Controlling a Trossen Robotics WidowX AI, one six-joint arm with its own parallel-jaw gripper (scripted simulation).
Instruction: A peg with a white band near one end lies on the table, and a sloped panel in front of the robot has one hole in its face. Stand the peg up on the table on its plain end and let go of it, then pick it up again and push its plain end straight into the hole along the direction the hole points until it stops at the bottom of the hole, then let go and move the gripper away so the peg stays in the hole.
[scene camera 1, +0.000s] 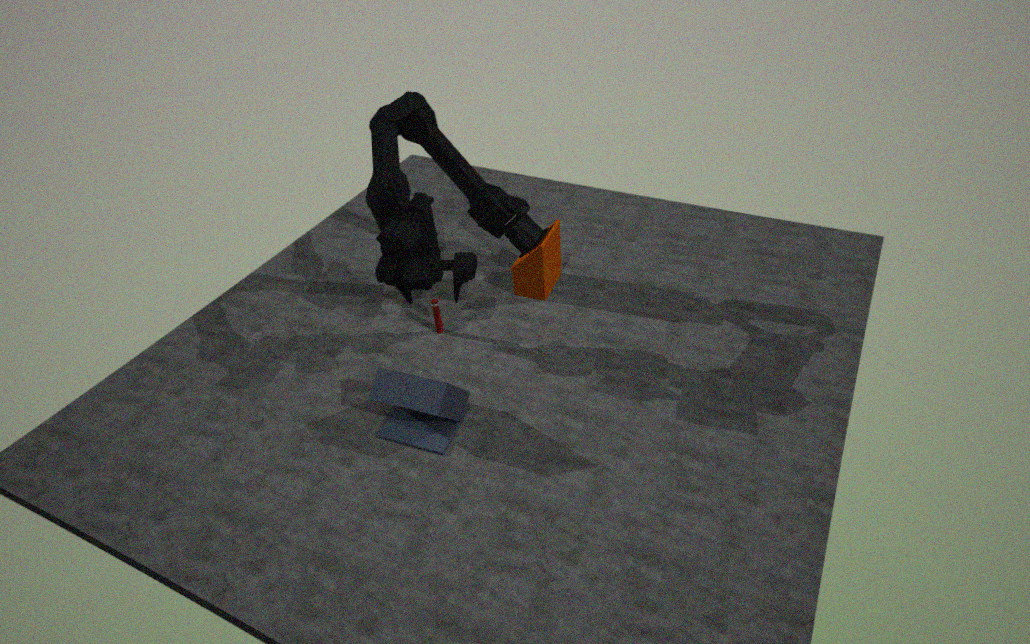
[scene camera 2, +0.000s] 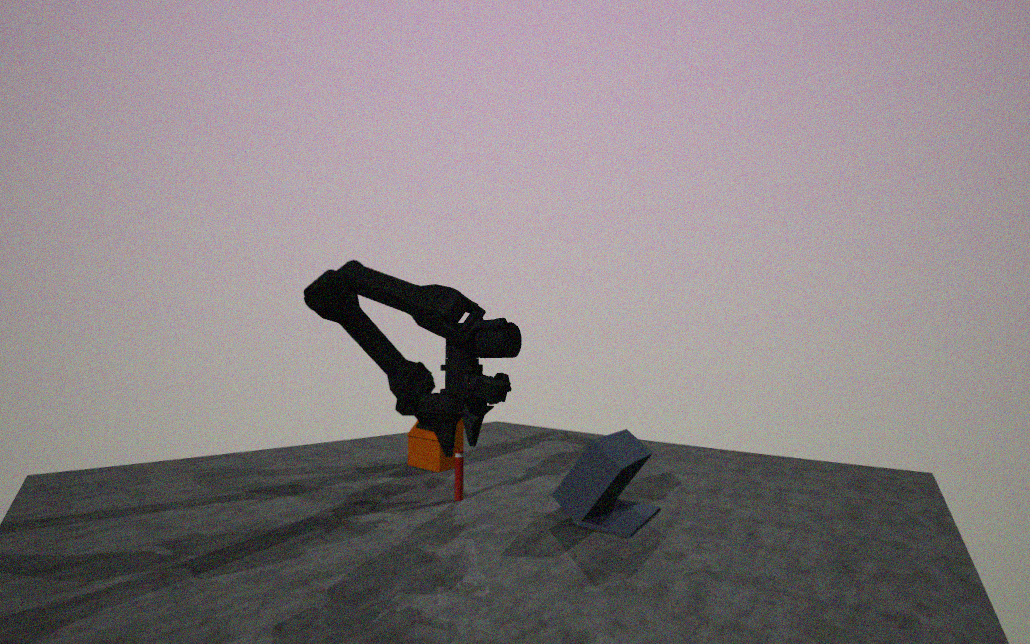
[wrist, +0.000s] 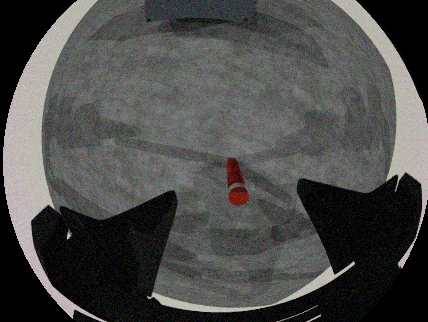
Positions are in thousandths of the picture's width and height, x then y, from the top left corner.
Observation:
My gripper (scene camera 2: 448, 701) is open and holds nothing. Also in view: a red peg (wrist: 557, 607) and a grey-blue sloped panel (scene camera 2: 592, 720).
My gripper shows as well in scene camera 1 (scene camera 1: 421, 470) and in the wrist view (wrist: 560, 598).

